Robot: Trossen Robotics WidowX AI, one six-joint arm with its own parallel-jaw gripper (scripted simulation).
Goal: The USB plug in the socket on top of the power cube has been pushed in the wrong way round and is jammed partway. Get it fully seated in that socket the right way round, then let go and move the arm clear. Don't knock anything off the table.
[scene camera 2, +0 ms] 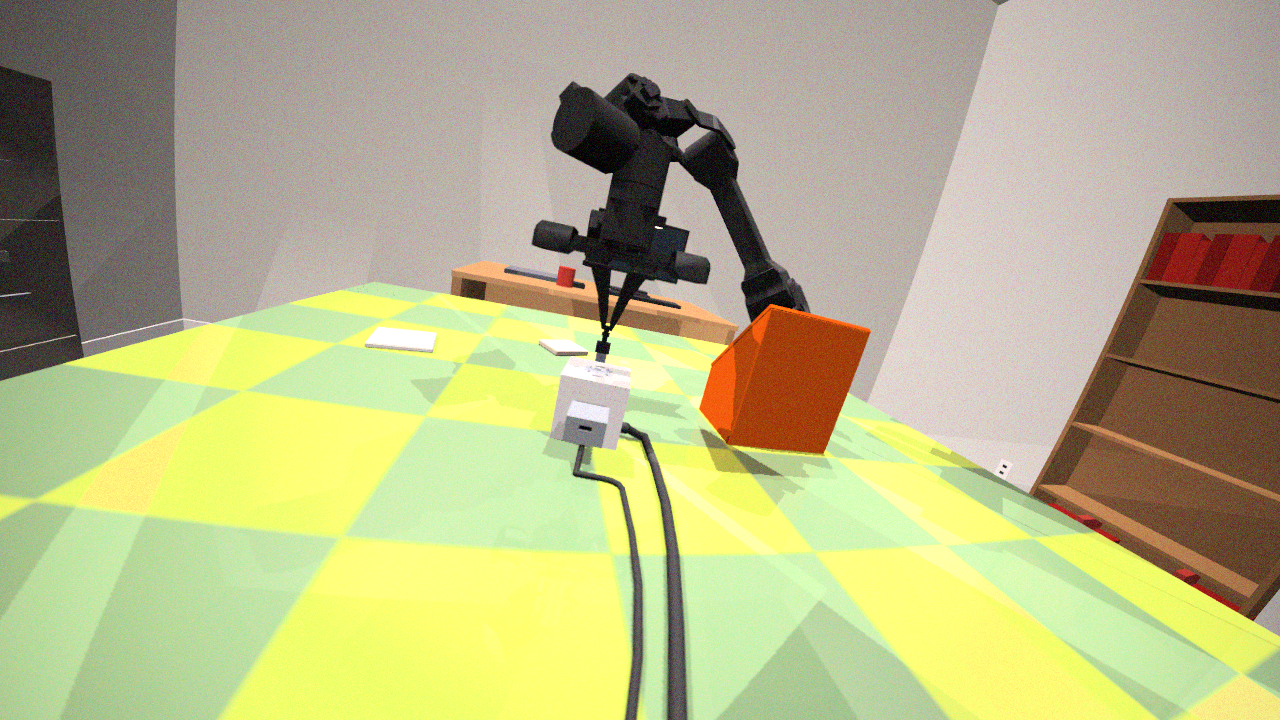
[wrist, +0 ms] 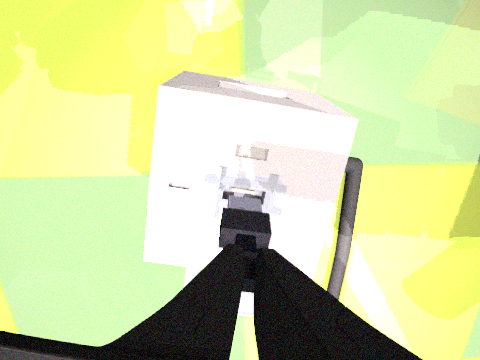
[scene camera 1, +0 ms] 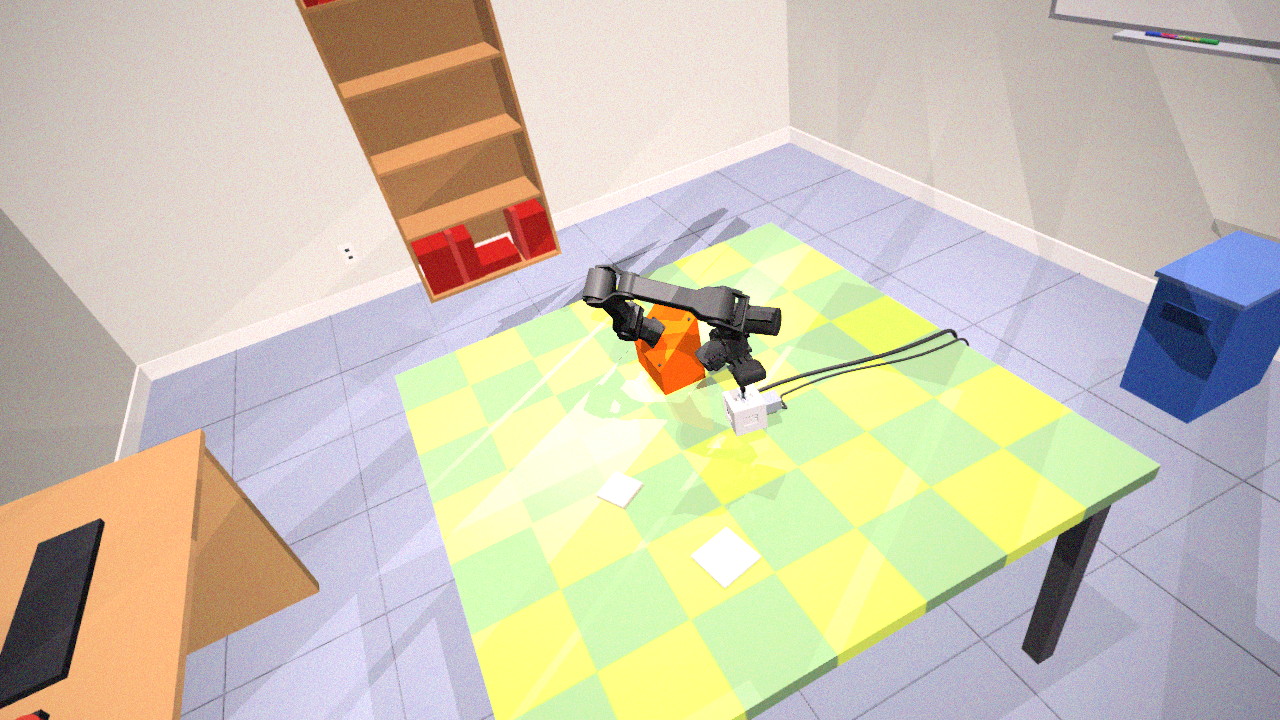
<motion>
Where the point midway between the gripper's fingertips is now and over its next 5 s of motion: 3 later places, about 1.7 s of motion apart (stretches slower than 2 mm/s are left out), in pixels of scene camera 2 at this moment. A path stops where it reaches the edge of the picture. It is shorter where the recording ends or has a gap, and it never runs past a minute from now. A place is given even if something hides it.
My gripper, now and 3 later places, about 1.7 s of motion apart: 606, 329; 606, 334; 605, 339; 604, 344
</motion>
